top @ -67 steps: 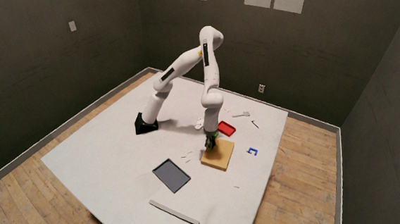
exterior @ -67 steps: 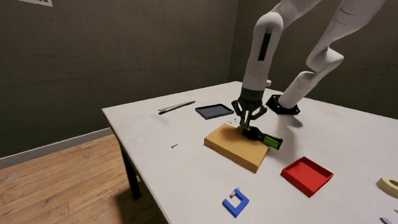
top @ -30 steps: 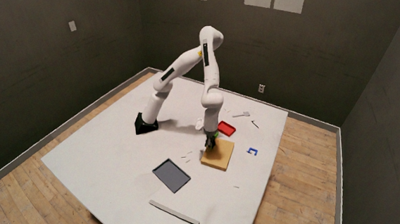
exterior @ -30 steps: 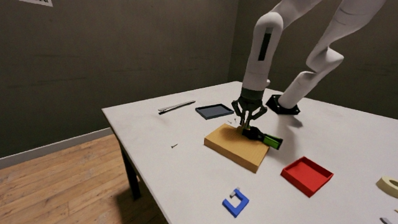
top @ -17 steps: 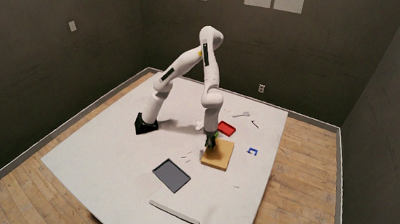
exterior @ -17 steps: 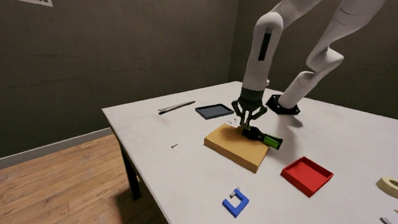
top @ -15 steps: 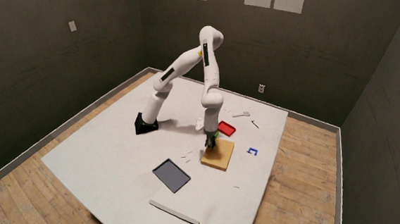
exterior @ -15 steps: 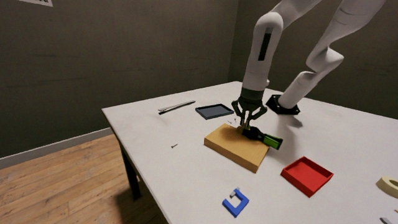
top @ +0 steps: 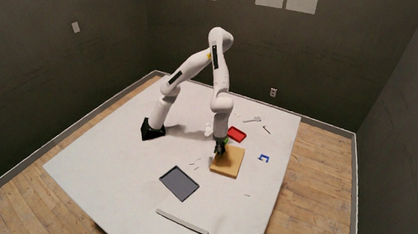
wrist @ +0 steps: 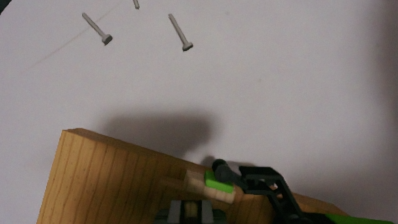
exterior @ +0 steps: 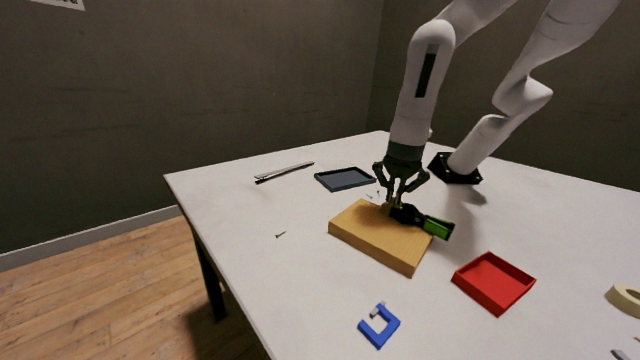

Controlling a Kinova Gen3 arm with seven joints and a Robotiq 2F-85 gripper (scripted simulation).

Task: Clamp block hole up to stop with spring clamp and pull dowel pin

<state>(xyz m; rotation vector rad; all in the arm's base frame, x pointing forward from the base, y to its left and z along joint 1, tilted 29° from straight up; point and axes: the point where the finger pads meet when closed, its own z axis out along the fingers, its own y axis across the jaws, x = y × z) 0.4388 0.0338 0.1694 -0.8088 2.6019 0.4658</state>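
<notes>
Now: the dowel pin 2 cm below my hand. Also, from my hand: grey tray 5 cm behind, 26 cm to the right, 7 cm below; red tray 4 cm behind, 22 cm to the left, 7 cm below; small wooden block 4 cm below.
</notes>
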